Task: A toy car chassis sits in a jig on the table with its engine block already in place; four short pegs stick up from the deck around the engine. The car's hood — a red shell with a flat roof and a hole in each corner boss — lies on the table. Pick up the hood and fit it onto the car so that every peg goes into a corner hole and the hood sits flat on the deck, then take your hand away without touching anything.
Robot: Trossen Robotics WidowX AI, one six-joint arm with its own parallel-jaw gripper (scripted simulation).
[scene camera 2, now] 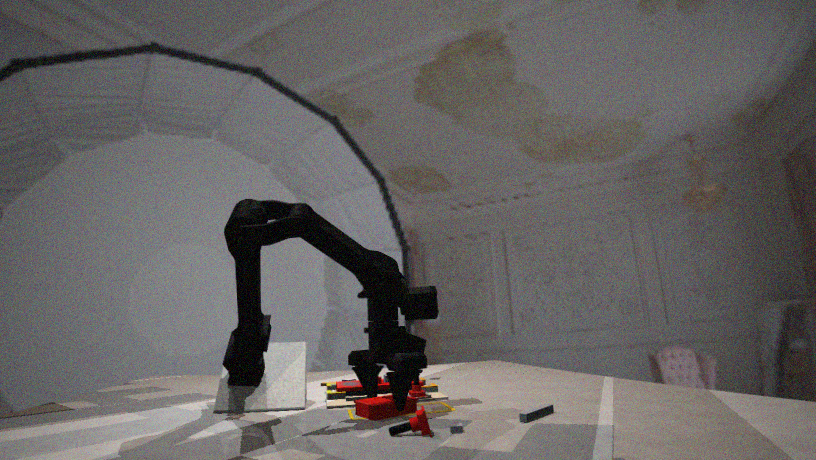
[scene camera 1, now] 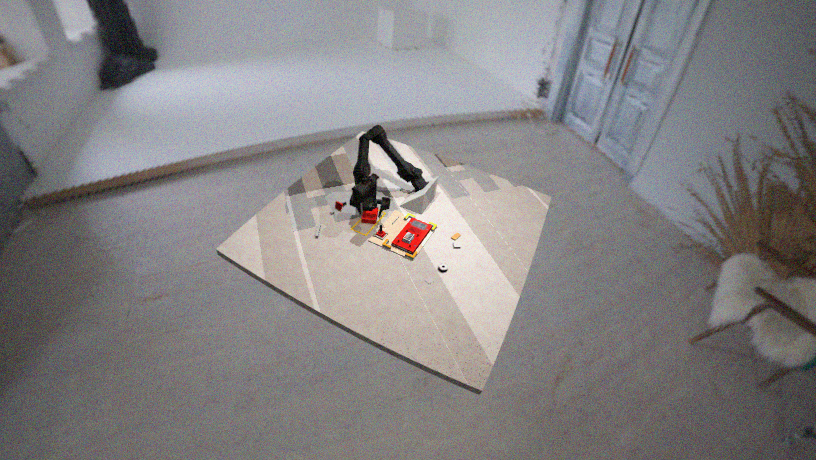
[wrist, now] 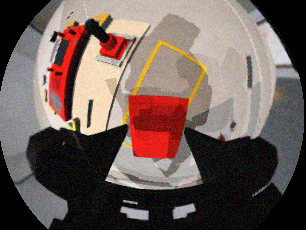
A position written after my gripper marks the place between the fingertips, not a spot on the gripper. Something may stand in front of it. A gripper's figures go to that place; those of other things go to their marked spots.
Labels:
My gripper (scene camera 2: 386,407) is 0.77 m from the lens. A red hood (scene camera 2: 377,408): 0.71 m from the lens.

